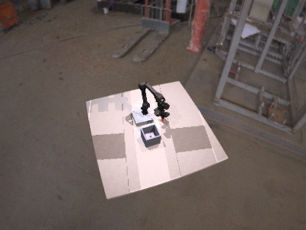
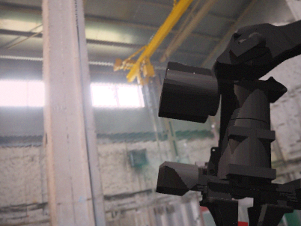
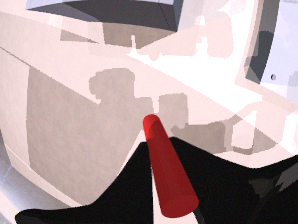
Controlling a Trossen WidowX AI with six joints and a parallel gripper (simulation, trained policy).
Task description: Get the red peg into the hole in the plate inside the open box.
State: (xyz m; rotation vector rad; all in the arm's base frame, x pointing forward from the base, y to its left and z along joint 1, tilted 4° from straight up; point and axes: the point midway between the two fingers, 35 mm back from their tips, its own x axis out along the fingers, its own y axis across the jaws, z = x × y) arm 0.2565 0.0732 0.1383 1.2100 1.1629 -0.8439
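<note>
Right now the pale plate is 80 mm ahead of my gripper tip, 180 mm to the right of it and 120 mm below it. From my gripper tip the other things lie so: red peg: 10 mm above.
</note>
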